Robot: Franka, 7 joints.
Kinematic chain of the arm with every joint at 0, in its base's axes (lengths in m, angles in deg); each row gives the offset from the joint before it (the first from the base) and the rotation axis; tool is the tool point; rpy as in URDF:
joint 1: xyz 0 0 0.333 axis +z
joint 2: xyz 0 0 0 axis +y
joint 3: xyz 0 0 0.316 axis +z
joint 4: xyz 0.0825 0 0 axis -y
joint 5: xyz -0.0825 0 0.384 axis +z
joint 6: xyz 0 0 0 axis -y
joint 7: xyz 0.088 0 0 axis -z
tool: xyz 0 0 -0.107 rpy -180 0 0
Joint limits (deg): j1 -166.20..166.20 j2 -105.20..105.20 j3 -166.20..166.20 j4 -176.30..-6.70 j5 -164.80..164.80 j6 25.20..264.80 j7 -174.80..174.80
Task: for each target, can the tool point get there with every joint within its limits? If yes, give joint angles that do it. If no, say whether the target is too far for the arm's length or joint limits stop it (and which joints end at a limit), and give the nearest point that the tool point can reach.
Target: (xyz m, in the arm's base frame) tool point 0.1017 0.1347 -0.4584
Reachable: no: joint limits stop it (at a limit: joint 2) | nearest point 0.1134 0.1501 -0.3522 | short by 0.108 m
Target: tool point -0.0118 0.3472 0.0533
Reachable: yes | joints 15.05 59.81 49.00 -145.92 66.82 136.21 137.80
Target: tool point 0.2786 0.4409 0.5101
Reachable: yes | joints 16.86 2.40 33.33 -132.63 -31.76 224.79 80.91
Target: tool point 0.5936 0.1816 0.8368
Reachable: yes | joints -36.68 46.15 96.53 -69.12 130.68 111.50 112.26
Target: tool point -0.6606 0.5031 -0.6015
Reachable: no: too far | nearest point -0.4698 0.3578 -0.2630 | short by 0.415 m
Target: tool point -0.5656 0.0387 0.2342
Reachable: yes | joints 106.98 84.42 87.45 -108.52 -58.89 87.87 115.42
